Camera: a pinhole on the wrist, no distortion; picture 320 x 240 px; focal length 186.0 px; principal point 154.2 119.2 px. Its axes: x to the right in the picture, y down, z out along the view. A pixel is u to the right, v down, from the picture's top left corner.
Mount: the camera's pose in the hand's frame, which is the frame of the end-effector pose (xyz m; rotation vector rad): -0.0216 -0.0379 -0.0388 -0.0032 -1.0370 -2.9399
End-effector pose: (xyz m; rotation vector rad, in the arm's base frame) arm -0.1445 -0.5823 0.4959 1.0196 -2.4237 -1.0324
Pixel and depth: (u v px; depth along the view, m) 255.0 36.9 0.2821
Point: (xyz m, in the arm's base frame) -0.1886 -0.2888 0.5909
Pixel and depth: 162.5 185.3 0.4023
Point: -0.3591 -0.3228 0.3186
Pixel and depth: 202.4 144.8 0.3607
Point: -0.2799 -0.2905 0.4125
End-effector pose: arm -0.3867 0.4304 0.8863 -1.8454 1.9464 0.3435
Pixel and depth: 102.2 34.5 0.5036
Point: -0.8147 0.4667 0.5993
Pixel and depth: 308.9 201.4 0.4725
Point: -0.4008 1.0165 0.6641
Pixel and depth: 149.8 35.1 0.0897
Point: -0.4350 0.4556 0.8855
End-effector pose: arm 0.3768 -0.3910 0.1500 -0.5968 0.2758 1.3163
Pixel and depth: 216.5 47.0 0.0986
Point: 0.3101 -0.4222 0.1771
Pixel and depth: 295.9 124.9 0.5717
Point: -0.0814 -0.4962 0.6569
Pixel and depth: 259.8 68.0 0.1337
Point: 0.2763 -0.4391 0.2177
